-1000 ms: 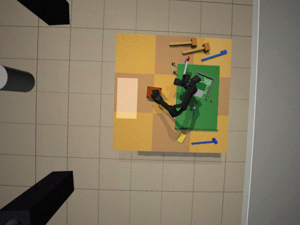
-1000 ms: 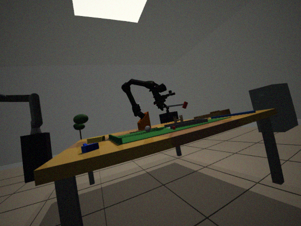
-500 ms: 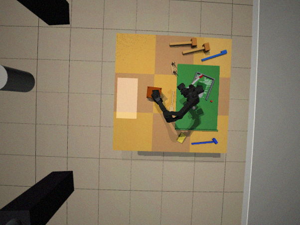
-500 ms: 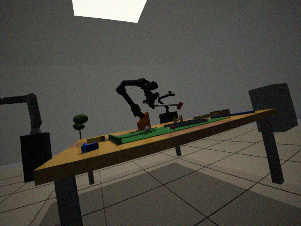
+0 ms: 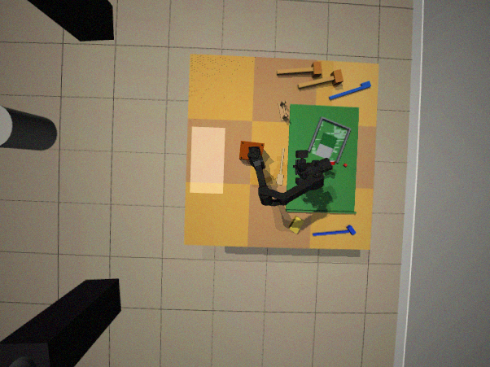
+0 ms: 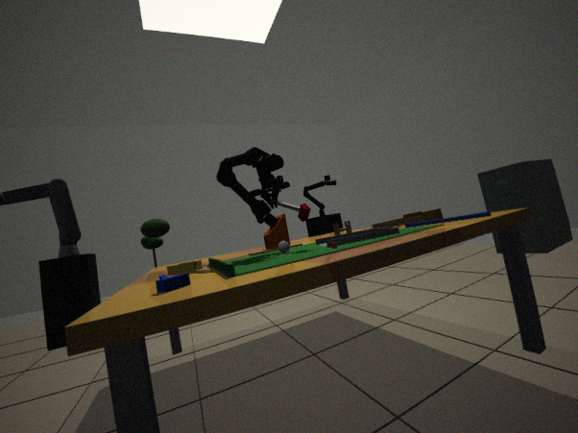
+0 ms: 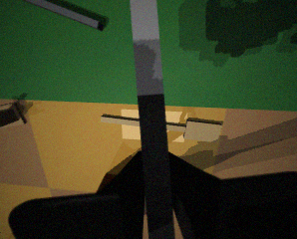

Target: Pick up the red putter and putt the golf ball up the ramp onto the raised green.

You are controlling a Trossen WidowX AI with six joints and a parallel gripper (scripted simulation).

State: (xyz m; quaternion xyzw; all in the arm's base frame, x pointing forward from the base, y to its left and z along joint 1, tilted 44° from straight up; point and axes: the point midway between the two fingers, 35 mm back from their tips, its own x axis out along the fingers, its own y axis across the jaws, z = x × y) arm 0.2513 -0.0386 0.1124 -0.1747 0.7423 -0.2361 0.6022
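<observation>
My gripper tip is now 12 cm short of the red putter, 1 cm to the right of it and 1 cm above it. Also, from my gripper tip: small red cube: 39 cm ahead, 1 cm to the right, 18 cm below; green mat: 24 cm ahead, 3 cm to the left, 18 cm below; white golf ball: 18 cm ahead, 8 cm to the right, 16 cm below.
</observation>
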